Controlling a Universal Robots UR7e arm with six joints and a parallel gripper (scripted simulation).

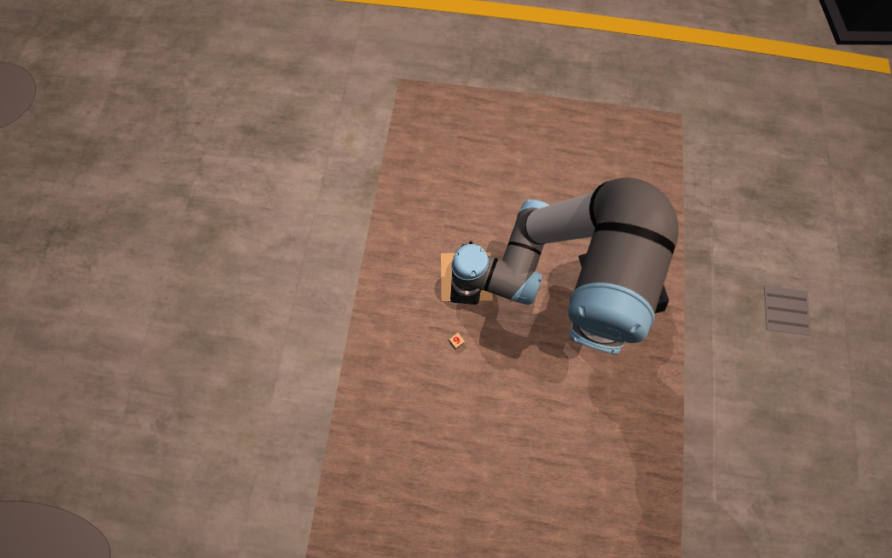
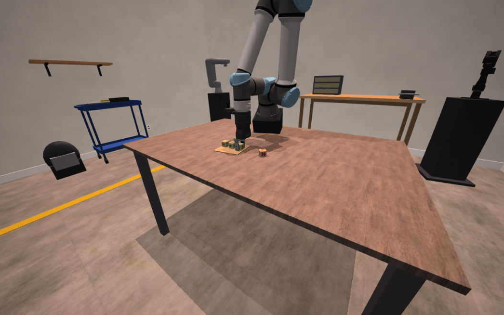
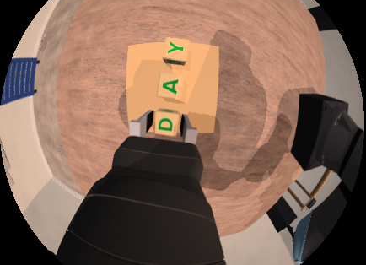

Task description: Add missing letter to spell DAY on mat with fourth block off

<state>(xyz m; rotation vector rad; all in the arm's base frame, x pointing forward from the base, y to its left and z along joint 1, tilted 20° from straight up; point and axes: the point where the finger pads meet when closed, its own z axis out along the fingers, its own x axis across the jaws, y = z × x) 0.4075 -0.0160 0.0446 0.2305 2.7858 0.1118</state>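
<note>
Right now my hand is right at the D block. From my hand the other things lie so: mat 5 cm to the right, 2 cm below, 1 cm behind.
</note>
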